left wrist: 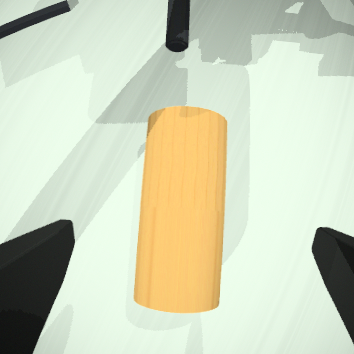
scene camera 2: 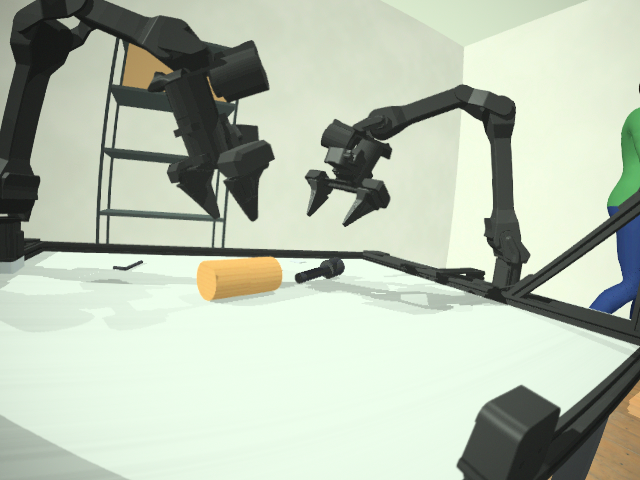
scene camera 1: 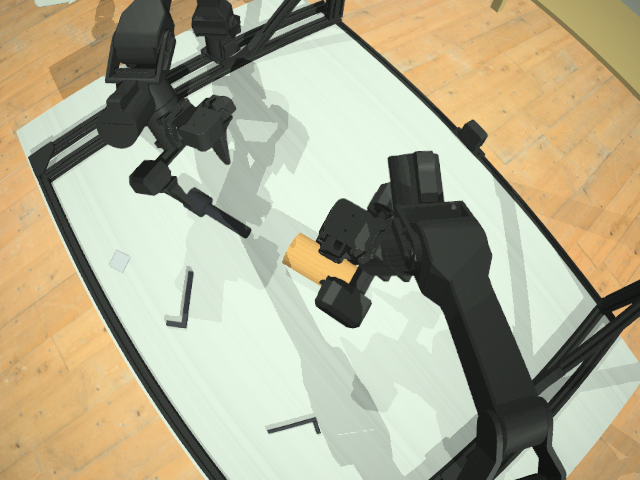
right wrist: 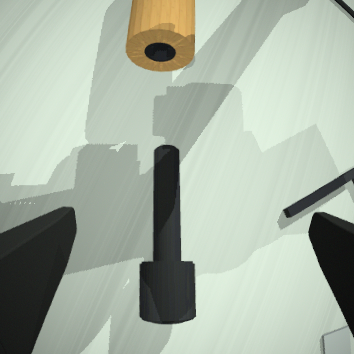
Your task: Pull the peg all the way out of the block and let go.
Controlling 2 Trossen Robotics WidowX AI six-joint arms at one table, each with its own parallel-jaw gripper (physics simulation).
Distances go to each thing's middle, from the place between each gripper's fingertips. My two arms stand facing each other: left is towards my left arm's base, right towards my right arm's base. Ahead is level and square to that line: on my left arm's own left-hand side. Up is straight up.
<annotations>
Right now my left hand is 9 cm above the block (scene camera 2: 216,279), 1 cm to the left of it and 1 cm short of it. Round my left hand: peg (scene camera 1: 202,202) (17 cm to the right, 14 cm ahead, 9 cm below).
Now: right hand 10 mm short of the peg and 100 mm above it. From my right hand the other things lie so: block 130 mm behind, 150 mm to the left, 90 mm below.
</annotations>
